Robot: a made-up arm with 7 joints.
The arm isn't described. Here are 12 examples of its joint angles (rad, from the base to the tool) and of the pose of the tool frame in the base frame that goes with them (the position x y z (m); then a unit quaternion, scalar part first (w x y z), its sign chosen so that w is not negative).
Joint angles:
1: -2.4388 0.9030 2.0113 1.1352 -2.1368 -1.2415 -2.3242
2: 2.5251 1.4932 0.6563 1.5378 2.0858 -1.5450 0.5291
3: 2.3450 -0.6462 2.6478 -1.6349 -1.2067 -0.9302 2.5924
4: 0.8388 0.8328 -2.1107 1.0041 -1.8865 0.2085 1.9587
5: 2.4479 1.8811 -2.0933 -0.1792 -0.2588 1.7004 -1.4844
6: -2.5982 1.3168 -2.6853 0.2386 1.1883 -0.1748 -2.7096
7: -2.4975 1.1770 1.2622 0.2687 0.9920 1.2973 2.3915
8: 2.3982 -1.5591 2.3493 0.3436 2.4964 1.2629 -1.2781
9: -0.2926 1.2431 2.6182 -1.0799 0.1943 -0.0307 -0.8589
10: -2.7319 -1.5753 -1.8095 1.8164 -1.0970 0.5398 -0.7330
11: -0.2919 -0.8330 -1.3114 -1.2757 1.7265 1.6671 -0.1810
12: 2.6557 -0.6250 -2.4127 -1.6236 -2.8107 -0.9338 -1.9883
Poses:
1: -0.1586 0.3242 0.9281 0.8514 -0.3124 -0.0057 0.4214
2: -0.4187 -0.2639 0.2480 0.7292 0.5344 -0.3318 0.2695
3: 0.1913 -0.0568 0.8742 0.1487 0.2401 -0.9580 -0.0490
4: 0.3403 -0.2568 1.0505 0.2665 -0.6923 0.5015 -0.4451
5: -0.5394 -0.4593 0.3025 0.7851 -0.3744 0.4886 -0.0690
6: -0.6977 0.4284 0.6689 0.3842 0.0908 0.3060 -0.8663
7: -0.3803 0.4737 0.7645 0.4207 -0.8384 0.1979 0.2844
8: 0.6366 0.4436 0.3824 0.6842 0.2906 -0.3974 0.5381
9: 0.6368 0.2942 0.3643 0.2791 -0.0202 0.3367 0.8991
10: 0.3306 -0.3810 0.2041 0.4571 -0.1271 -0.7067 -0.5249
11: -0.2948 -0.3392 0.8384 0.2548 -0.6916 0.6498 -0.1859
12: 0.0446 0.2580 1.0202 0.3696 -0.5463 -0.5346 0.5283
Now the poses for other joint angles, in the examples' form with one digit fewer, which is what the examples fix.
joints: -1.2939 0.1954 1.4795 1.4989 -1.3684 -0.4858 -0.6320
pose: 0.302 -0.037 1.007 0.184 -0.460 0.868 -0.033
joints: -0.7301 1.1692 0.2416 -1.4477 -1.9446 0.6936 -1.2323
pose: 0.112 0.320 0.864 0.363 -0.811 -0.454 -0.071
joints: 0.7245 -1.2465 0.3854 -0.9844 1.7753 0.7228 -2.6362
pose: -0.602 0.440 0.296 0.642 0.433 -0.157 -0.613
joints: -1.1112 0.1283 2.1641 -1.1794 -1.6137 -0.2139 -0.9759
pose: -0.148 0.303 0.997 0.374 -0.517 -0.033 -0.769
